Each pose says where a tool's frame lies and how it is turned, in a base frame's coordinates. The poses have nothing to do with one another.
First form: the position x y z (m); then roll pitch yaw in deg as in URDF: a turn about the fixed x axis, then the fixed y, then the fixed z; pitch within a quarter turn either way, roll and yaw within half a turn.
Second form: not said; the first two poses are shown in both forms.
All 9 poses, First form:
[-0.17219 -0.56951 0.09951 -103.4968 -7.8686 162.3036]
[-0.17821 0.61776 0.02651 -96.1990 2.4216 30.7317]
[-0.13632 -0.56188 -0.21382 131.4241 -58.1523 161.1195]
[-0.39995 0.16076 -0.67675 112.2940 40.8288 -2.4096]
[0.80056 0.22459 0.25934 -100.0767 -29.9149 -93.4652]
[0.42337 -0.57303 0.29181 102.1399 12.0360 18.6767]
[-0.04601 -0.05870 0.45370 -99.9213 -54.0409 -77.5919]
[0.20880 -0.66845 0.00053 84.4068 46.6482 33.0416]
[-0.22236 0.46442 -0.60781 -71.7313 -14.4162 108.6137]
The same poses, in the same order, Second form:
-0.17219 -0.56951 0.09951; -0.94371 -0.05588 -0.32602; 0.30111 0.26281 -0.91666; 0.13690 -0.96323 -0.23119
-0.17821 0.61776 0.02651; 0.85880 0.01907 -0.51195; 0.51056 -0.11428 0.85221; -0.04225 -0.99327 -0.10789
-0.13632 -0.56188 -0.21382; -0.49927 0.81678 -0.28914; 0.17075 0.41992 0.89136; 0.84945 0.39566 -0.34912
-0.39995 0.16076 -0.67675; 0.75600 0.58844 -0.28671; -0.03181 -0.40446 -0.91400; -0.65380 0.70011 -0.28705
0.80056 0.22459 0.25934; -0.05239 -0.20432 0.97750; -0.86518 -0.47955 -0.14661; 0.49871 -0.85340 -0.15166
0.42337 -0.57303 0.29181; 0.92651 0.26047 0.27152; 0.31319 -0.13394 -0.94020; -0.20853 0.95615 -0.20568
-0.04601 -0.05870 0.45370; 0.12618 0.00305 0.99200; -0.57349 -0.81573 0.07546; 0.80944 -0.57843 -0.10117
0.20880 -0.66845 0.00053; 0.57546 0.55351 0.60206; 0.37430 0.47629 -0.79564; -0.72715 0.68321 0.06691
-0.22236 0.46442 -0.60781; -0.30914 -0.37254 -0.87502; 0.91785 0.12399 -0.37706; 0.24896 -0.91970 0.30360

